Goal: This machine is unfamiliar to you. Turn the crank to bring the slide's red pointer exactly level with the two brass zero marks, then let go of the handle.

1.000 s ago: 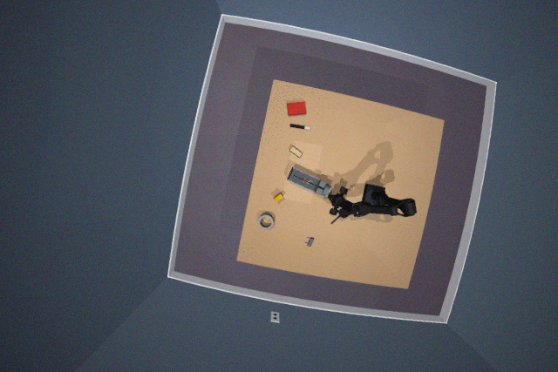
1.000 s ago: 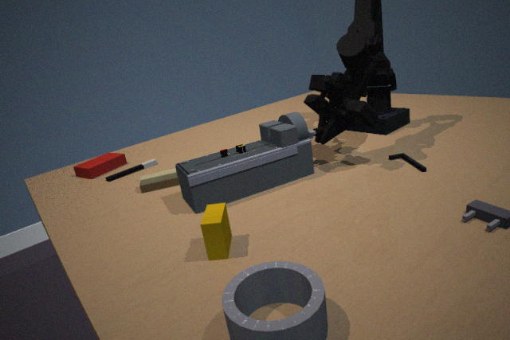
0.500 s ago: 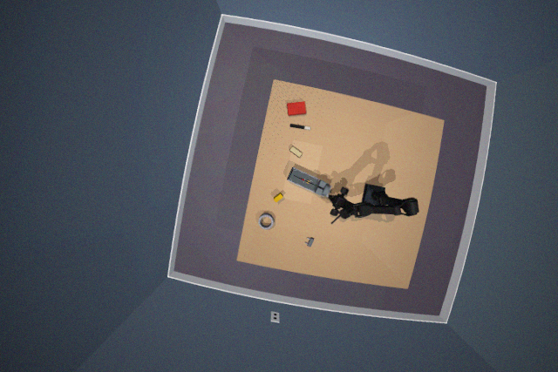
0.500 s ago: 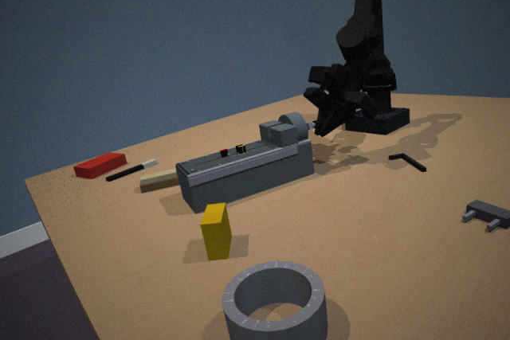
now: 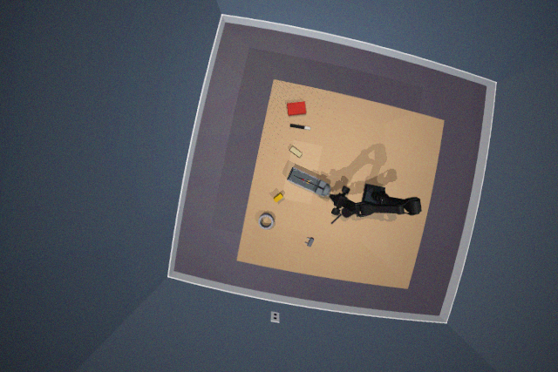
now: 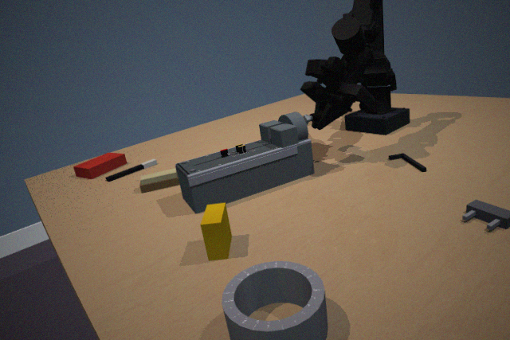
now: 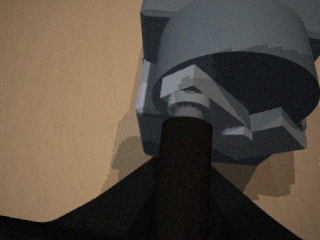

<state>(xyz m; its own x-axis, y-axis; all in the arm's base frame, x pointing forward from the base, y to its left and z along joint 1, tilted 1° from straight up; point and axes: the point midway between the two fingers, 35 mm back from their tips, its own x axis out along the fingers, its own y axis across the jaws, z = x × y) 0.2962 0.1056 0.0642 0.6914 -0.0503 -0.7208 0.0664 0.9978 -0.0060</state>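
Right now my gripper tip is 20 mm past the black crank handle and 20 mm below it. From my gripper tip the other things lie so: black hex key 130 mm behind, 120 mm to the left, 80 mm below; then red pointer 200 mm ahead, 40 mm to the right; then yellow block 300 mm ahead, 140 mm to the left, 60 mm below.
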